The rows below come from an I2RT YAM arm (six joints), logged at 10 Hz.
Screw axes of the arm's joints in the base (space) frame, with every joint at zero. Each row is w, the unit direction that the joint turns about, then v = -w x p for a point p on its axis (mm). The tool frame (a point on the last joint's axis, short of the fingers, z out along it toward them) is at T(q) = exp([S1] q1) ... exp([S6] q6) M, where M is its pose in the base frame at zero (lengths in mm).
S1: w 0 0 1 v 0 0 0
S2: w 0 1 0 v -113.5 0 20
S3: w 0 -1 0 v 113.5 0 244
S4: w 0 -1 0 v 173.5 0 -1
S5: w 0 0 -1 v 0 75 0
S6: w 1 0 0 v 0 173.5 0
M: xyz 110.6 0 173.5 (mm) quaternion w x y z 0.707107 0 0.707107 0
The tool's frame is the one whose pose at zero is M.
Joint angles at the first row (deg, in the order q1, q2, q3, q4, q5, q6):
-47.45 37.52 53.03 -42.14 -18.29 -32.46
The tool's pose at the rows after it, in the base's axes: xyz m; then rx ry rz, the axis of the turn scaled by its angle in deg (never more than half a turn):
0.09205 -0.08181 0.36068 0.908 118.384 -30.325
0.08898 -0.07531 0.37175 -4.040 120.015 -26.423
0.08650 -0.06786 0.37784 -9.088 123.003 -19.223
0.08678 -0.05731 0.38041 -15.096 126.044 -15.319
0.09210 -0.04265 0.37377 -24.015 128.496 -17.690
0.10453 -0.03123 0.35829 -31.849 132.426 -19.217
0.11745 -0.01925 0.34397 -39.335 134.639 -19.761
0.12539 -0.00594 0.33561 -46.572 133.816 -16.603
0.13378 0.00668 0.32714 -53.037 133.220 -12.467
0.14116 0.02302 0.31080 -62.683 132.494 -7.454
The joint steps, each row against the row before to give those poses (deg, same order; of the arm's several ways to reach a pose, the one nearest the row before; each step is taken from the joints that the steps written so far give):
0.06 0.97 3.55 -3.84 -2.04 -1.73
-0.07 1.44 4.40 -6.31 -3.94 -3.31
0.32 2.08 4.27 -8.55 -4.70 -3.60
4.40 1.06 2.62 -6.03 0.80 -2.57
11.25 -1.12 -1.33 -0.23 8.93 -0.46
11.76 0.60 -2.90 0.47 9.72 1.25
9.50 1.44 -2.56 0.90 6.44 1.24
6.88 1.12 -1.43 0.72 0.83 0.72
5.45 1.80 -1.14 0.69 -0.61 0.57
6.14 2.06 -2.53 0.82 -1.25 -0.81

